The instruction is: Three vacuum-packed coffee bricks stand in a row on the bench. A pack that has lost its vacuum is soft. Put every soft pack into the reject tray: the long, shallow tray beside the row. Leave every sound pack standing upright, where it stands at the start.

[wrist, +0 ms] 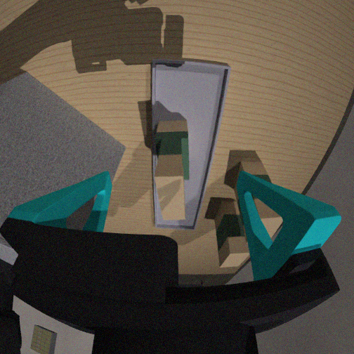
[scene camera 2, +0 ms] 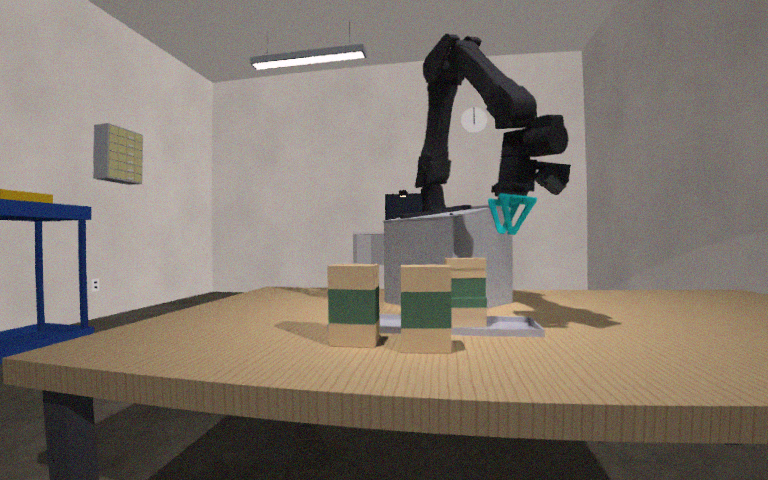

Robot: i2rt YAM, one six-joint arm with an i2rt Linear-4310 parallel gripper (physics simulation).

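Seen in the pictures: gripper, fingertip midpoint: (scene camera 2: 506, 233); arm's base, link origin: (scene camera 2: 434, 213).
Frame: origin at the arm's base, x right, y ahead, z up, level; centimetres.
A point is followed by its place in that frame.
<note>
One coffee brick, tan with a green band (scene camera 2: 468, 287) @[x -2.4, y 29.4, z -17.3 cm] (wrist: 171, 165), stands upright in the long, shallow grey reject tray (scene camera 2: 518, 331) @[x -10.0, y 36.9, z -24.6 cm] (wrist: 192, 95). A second brick (scene camera 2: 353, 305) @[x 20.2, y 41.6, z -18.4 cm] (wrist: 229, 227) stands upright on the bench beside the tray, at the left in the scene view. A third brick (scene camera 2: 425, 308) @[x 8.4, y 45.2, z -18.3 cm] (wrist: 254, 168) stands upright to its right there, and is partly hidden behind a finger in the wrist view. Whether any brick is soft does not show. My teal gripper (scene camera 2: 507, 230) @[x -10.3, y 29.5, z -6.3 cm] (wrist: 173, 178) is open and empty, high above the bench and clear of all three bricks.
The wooden bench (scene camera 2: 254, 367) @[x 34.0, y 51.1, z -25.6 cm] (wrist: 280, 75) carries the bricks and the tray. The grey pedestal (scene camera 2: 419, 260) @[x 5.6, y 9.8, z -12.8 cm] (wrist: 55, 120) under the arm stands behind the tray in the scene view. A blue shelf unit (scene camera 2: 45, 211) stands at the far left, off the bench.
</note>
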